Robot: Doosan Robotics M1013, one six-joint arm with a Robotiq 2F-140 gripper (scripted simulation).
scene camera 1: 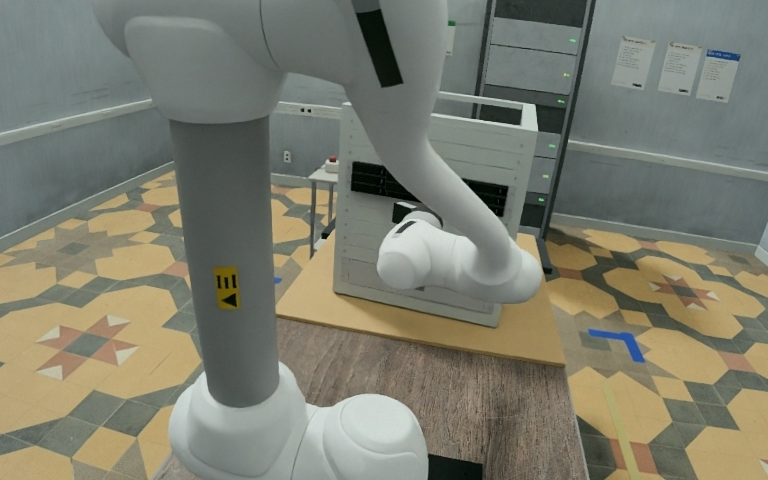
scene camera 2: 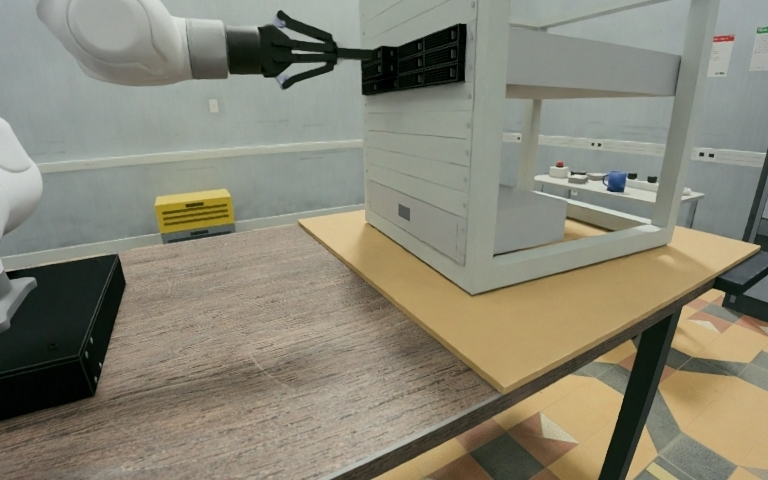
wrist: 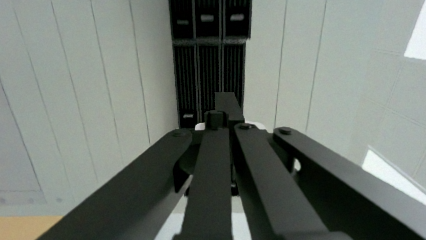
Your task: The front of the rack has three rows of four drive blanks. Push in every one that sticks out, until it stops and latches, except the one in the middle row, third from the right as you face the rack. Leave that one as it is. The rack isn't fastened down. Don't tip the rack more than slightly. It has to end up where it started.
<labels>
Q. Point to a drive blank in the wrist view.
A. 208,55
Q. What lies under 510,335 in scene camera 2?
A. A tan board.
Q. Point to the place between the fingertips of my gripper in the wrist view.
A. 224,107
</labels>
